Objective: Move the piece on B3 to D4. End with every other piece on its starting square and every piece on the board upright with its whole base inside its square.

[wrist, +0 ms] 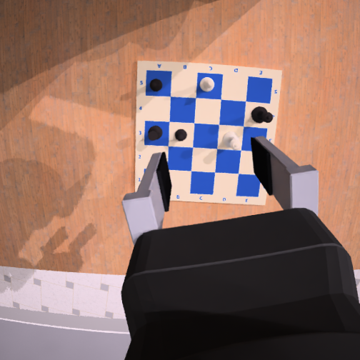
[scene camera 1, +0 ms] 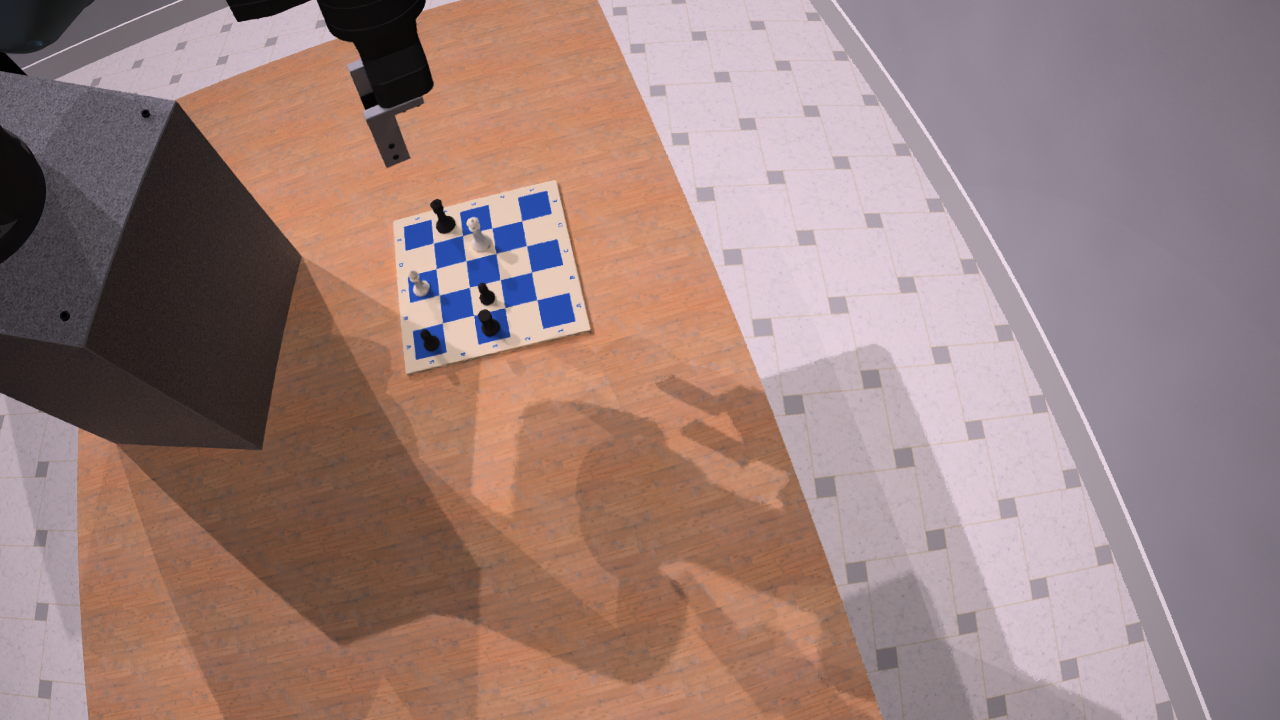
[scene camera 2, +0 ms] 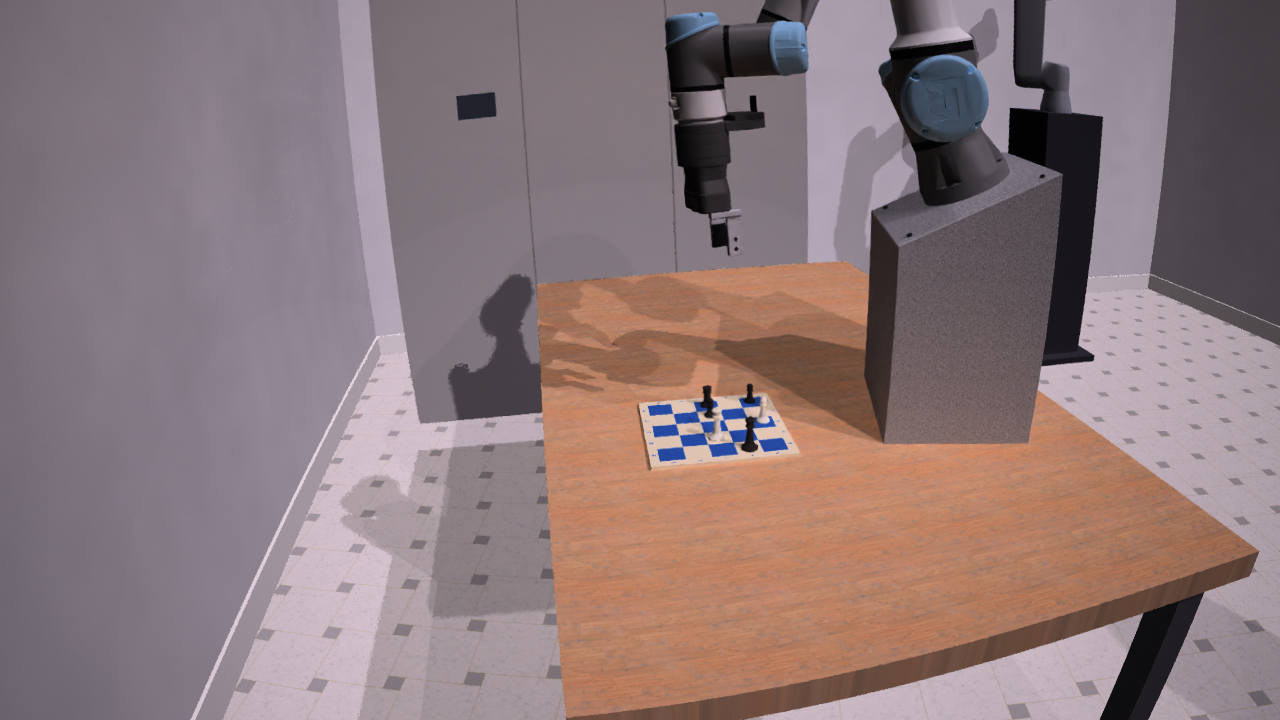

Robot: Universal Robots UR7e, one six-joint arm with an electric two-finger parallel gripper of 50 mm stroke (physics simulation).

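Places are measured from the arm's base along level axes (x ahead, y left, z up), in metres.
Where they show: gripper, fingertip midpoint: (scene camera 1: 389,138) (scene camera 2: 727,250); arm's base, origin of the base link: (scene camera 2: 966,185).
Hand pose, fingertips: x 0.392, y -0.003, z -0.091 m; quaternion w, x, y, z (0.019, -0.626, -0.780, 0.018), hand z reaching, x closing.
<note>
Things, the pixels of their top centre, and the offset from my fingertips. "*": a spot on its surface instead. Level surfaces: height alone.
- small black piece, middle of its top: (scene camera 1: 481,285) (scene camera 2: 710,397) dz -0.242, dx +0.026, dy -0.022 m
- blue square D4, surface spot: (scene camera 1: 447,253) * dz -0.274, dx -0.015, dy +0.055 m
- tall black piece, middle of its top: (scene camera 1: 434,201) (scene camera 2: 750,416) dz -0.221, dx -0.012, dy +0.097 m
- wooden table, its level: dz -0.280 m
The small black piece (scene camera 1: 486,293) (scene camera 2: 709,412) (wrist: 180,135) stands upright on B3, beside the black piece (scene camera 1: 488,324) (scene camera 2: 707,394) (wrist: 155,133) on A3. The blue square D4 (scene camera 1: 447,253) (wrist: 232,112) is empty. Next to it stand a white piece (scene camera 1: 479,236) (scene camera 2: 716,426) (wrist: 231,140) on D3 and a tall black piece (scene camera 1: 443,219) (scene camera 2: 750,436) (wrist: 259,115) on E4. My gripper (scene camera 1: 383,129) (scene camera 2: 726,245) (wrist: 210,161) is open and empty, high above the table, fingers pointing down. In the wrist view the board shows beyond and between its fingers.
The chessboard (scene camera 1: 588,329) (scene camera 2: 646,462) (wrist: 141,64) lies on the wooden table (scene camera 1: 572,107) (scene camera 2: 850,537) (wrist: 60,70). A white piece (scene camera 1: 418,284) (scene camera 2: 762,410) (wrist: 206,84) stands on C5, a black piece (scene camera 1: 429,340) (scene camera 2: 750,394) (wrist: 156,85) on A5. The grey pedestal (scene camera 1: 196,268) (scene camera 2: 962,331) stands near the board.
</note>
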